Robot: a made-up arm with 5 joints.
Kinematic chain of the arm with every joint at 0, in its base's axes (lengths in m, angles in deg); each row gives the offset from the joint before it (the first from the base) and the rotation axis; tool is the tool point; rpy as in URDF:
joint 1: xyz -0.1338 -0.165 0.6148 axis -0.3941 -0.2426 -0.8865
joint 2: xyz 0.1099 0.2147 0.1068 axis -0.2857 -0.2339 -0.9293
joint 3: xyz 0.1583 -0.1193 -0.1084 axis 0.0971 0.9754 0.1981
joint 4: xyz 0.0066 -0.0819 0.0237 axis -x
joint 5: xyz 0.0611 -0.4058 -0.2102 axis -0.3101 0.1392 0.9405
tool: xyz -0.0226 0.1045 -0.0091 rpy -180 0 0
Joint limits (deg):
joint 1: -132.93..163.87
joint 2: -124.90..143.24
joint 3: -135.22..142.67
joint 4: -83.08..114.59
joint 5: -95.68..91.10
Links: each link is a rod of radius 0.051 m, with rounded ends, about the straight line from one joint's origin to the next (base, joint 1, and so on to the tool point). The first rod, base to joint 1, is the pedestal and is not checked.
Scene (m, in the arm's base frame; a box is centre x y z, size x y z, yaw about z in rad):
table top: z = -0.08
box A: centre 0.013 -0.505 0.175 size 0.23 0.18 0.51 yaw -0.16
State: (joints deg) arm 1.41 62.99 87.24 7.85 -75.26
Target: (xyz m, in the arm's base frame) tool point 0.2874 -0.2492 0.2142
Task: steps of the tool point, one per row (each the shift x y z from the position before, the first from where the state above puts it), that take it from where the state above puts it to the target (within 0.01 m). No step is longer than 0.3 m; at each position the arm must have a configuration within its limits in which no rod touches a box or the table.
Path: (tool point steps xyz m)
1: 0.0000 -0.0427 0.0259
2: -0.0072 -0.0359 0.0410
3: -0.0157 -0.0248 0.0528
4: -0.0241 -0.0106 0.0601
5: 0.2001 -0.0908 -0.0119
6: 0.2385 -0.0037 -0.0543
7: 0.2249 0.1112 -0.0878
8: 0.1481 0.2204 -0.0972
9: -0.0296 0.0432 -0.1071
10: -0.0525 0.0206 -0.0770

